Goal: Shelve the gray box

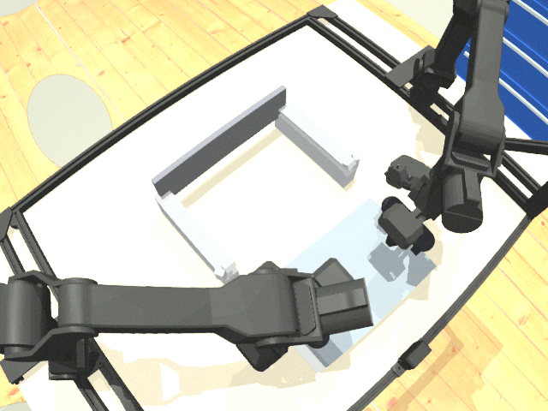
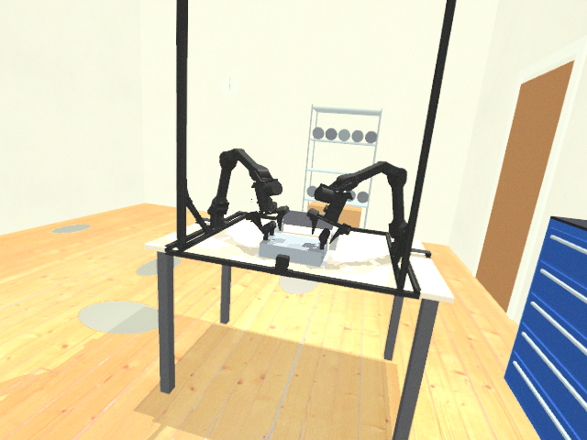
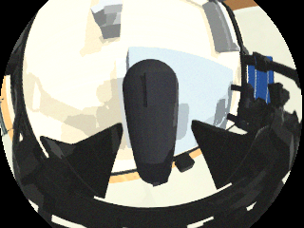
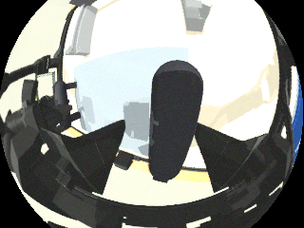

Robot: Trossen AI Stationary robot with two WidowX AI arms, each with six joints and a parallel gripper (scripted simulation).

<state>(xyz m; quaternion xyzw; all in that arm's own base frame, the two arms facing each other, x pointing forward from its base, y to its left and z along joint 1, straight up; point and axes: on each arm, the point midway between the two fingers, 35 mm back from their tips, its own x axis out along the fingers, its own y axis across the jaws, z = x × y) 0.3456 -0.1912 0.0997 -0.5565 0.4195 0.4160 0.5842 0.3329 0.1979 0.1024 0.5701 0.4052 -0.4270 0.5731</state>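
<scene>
My right gripper is now 120 mm to the right of the gray box, 70 mm above it and 10 mm short of it. From my right hand the other things lie so: dark back wall 350 mm ahead, 130 mm to the left, 40 mm below.
The gray box is 12 cm to the right of my left hand and 6 cm below it. Round my left hand: dark back wall (34 cm ahead, 11 cm to the right, 4 cm below).
</scene>
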